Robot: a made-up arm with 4 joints.
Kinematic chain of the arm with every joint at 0, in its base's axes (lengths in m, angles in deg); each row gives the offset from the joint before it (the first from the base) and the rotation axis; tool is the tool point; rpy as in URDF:
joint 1: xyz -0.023 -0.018 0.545 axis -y
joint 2: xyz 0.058 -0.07 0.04 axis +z
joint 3: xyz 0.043 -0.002 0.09 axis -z
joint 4: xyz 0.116 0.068 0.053 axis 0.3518 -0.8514 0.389
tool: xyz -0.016 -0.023 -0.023 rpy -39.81 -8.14 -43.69
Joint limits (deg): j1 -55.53..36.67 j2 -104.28..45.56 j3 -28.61..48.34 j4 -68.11..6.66
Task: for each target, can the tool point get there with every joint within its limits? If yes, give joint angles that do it. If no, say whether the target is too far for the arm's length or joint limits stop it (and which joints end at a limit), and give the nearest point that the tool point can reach.
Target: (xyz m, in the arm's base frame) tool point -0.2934 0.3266 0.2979
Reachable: no: too far | nearest point -0.0577 0.0532 0.7157 | short by 0.552 m
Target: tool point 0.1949 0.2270 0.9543
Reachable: no: too far | nearest point 0.0914 0.0259 0.7599 | short by 0.298 m
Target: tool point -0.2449 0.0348 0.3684
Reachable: no: joint limits stop it (at a limit: joint 1, joint 2, joint 3, joint 4) | nearest point -0.0577 0.0532 0.7157 | short by 0.395 m
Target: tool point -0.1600 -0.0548 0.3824
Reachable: no: joint limits stop it (at a limit: joint 1, joint 2, joint 3, joint 4) | nearest point -0.1376 -0.2170 0.6562 | short by 0.319 m
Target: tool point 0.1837 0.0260 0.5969
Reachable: yes | joints -37.55 25.73 -18.64 -16.39
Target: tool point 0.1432 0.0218 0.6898
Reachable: yes | joints -5.88 22.76 -14.02 -2.81
